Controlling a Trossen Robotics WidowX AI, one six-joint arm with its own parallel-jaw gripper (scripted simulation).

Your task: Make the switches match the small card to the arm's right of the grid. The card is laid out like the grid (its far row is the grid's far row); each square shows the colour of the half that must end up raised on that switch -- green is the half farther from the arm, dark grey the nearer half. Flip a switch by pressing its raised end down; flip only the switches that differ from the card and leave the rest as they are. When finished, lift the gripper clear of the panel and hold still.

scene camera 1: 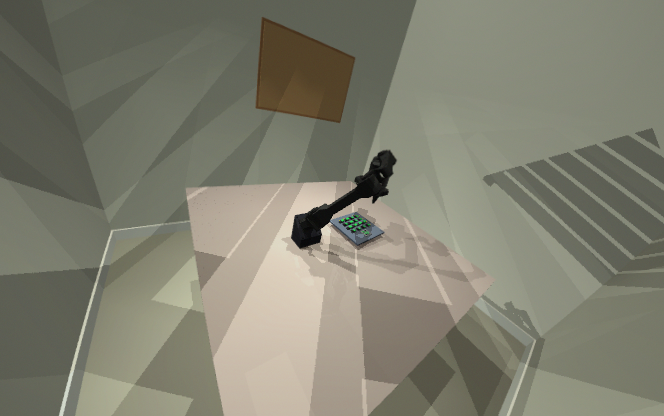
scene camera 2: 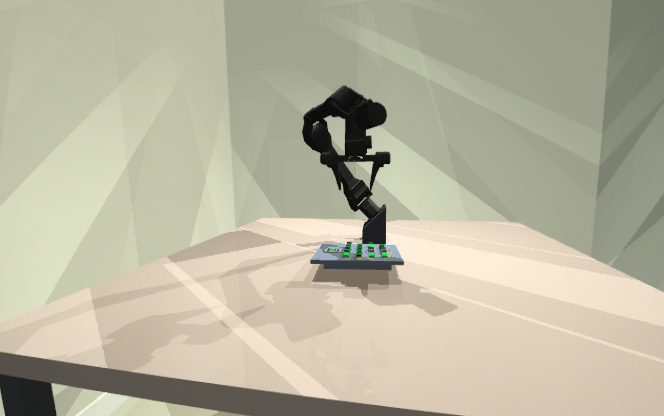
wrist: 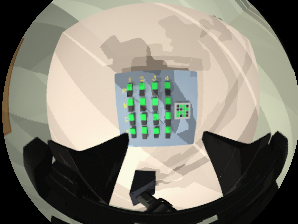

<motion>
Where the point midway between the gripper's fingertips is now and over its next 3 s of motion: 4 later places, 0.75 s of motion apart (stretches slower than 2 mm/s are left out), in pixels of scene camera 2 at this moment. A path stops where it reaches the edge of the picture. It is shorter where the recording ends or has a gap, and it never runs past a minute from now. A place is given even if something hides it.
My gripper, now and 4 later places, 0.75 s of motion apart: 355, 190; 371, 239; 371, 249; 371, 250; 371, 251
</motion>
